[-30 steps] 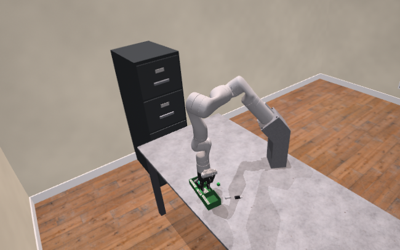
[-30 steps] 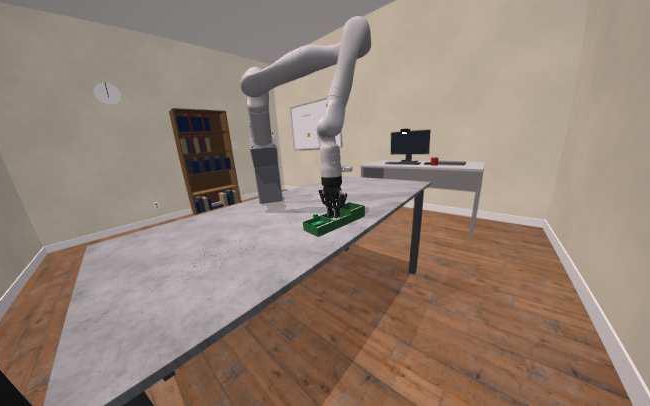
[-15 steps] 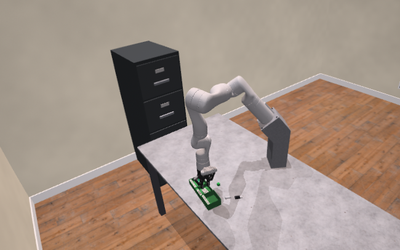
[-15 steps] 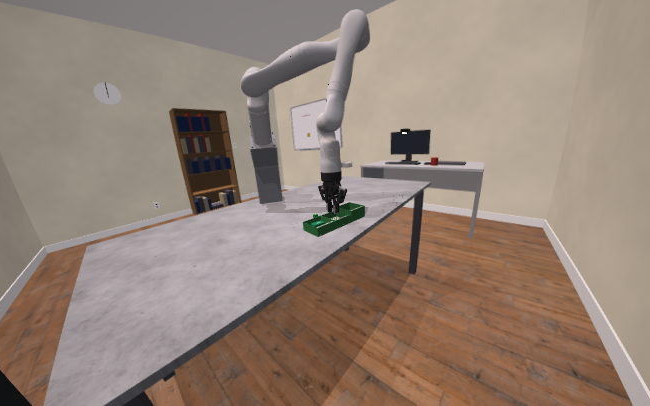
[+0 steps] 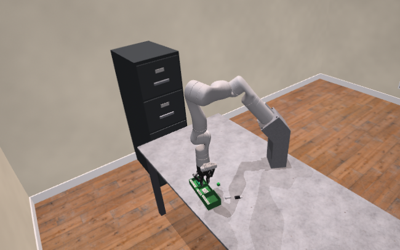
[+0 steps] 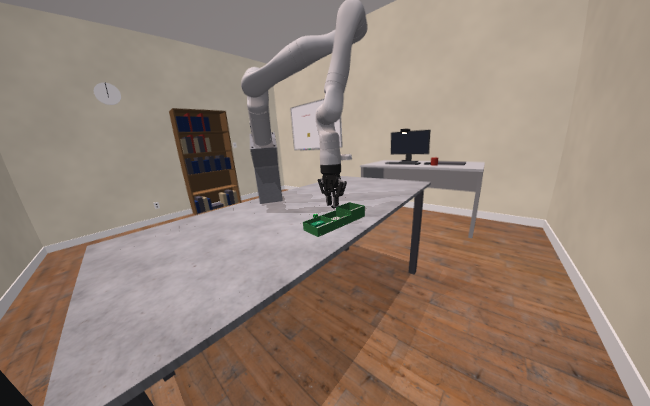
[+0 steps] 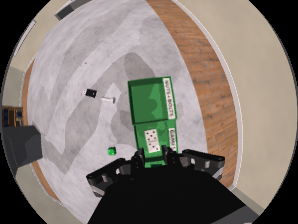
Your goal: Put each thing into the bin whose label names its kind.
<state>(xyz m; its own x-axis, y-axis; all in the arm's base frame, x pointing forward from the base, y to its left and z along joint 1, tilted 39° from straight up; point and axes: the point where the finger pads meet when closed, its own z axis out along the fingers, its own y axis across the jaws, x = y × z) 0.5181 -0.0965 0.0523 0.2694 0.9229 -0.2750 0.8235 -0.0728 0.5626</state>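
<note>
The small green cube is 9 cm behind my hand, 2 cm to the left of it and 8 cm below it. Round my hand: white piece (7 cm below); then grey pin (5 cm behind, 13 cm to the left, 8 cm below); then green bin row (1 cm ahead, 6 cm below).
</note>
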